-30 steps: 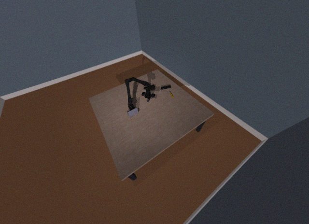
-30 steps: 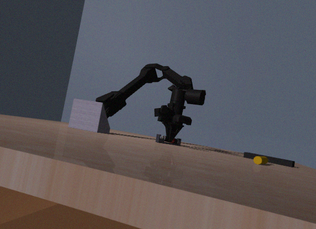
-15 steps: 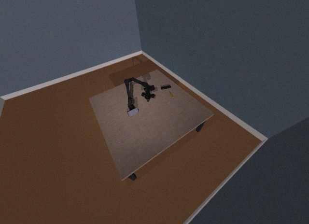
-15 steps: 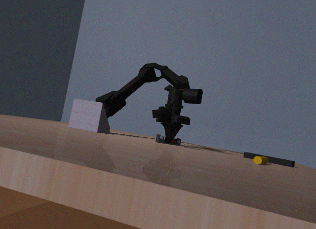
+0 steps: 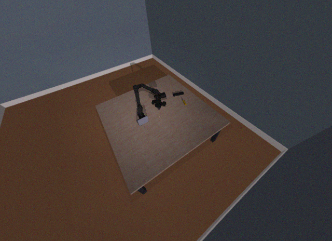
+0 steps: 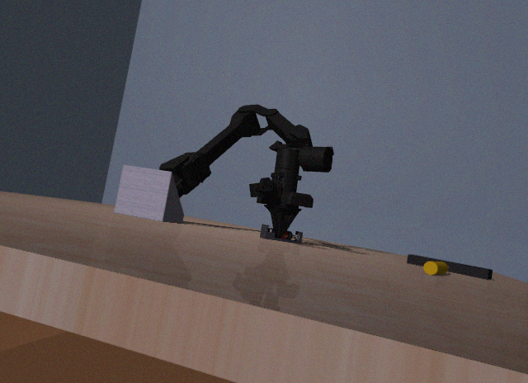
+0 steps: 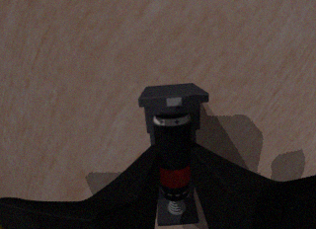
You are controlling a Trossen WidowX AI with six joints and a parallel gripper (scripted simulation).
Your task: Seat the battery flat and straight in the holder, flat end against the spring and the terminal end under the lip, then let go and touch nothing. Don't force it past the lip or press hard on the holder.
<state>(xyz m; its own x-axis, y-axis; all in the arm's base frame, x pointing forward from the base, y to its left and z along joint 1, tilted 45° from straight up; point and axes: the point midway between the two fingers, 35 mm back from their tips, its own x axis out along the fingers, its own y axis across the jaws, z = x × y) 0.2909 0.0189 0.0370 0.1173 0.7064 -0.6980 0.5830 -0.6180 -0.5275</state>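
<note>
My gripper tip is now 1 cm below the battery. Also, from my gripper tip: flat black bar: 37 cm ahead, 3 cm to the left, 1 cm above.
</note>
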